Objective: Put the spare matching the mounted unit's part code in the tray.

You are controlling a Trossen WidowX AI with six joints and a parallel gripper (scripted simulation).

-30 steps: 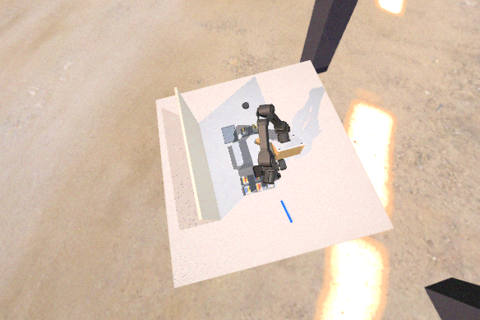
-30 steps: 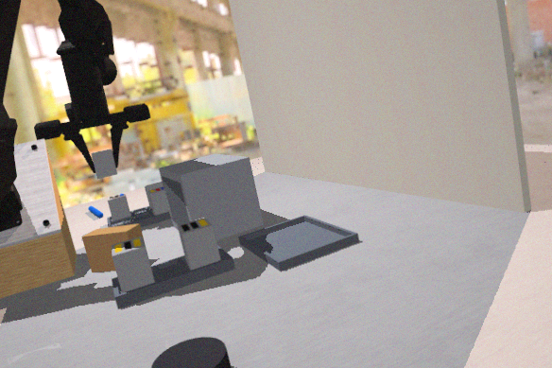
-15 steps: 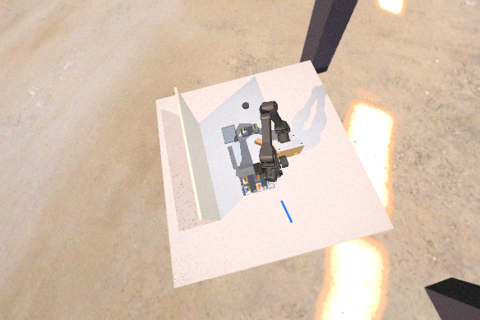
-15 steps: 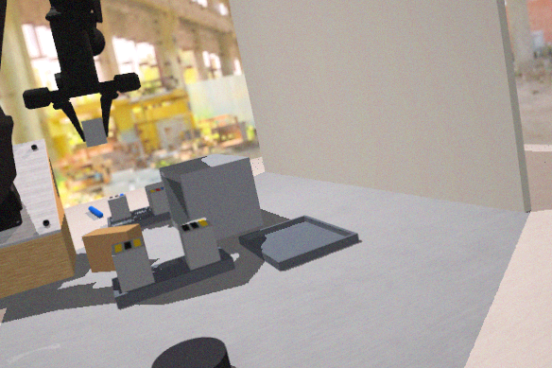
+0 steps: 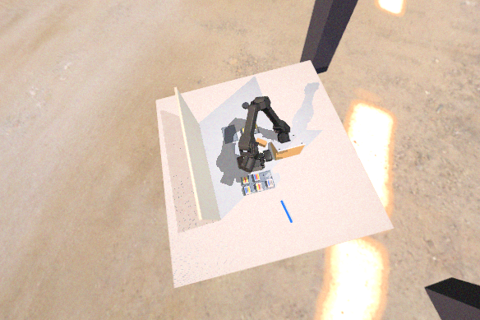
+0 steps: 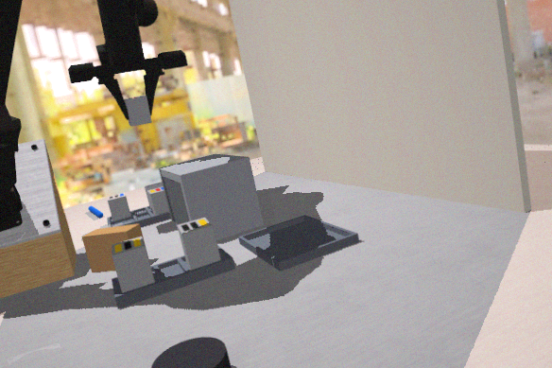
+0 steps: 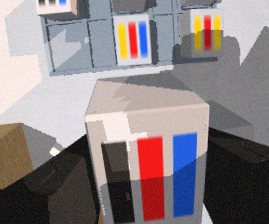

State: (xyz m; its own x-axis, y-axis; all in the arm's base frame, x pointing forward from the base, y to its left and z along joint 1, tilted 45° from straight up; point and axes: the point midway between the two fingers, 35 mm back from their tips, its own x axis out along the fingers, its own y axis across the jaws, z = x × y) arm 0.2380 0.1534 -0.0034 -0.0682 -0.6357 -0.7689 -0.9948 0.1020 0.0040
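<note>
My gripper tip is now 32 cm to the left of the tray, 18 cm above it and 9 cm short of it. From my gripper tip the other things lie so: grey spare block 2 cm above; then brown block 18 cm to the right, 16 cm below, 10 cm behind; then mounted unit 14 cm below, 11 cm to the right, 5 cm ahead.
</note>
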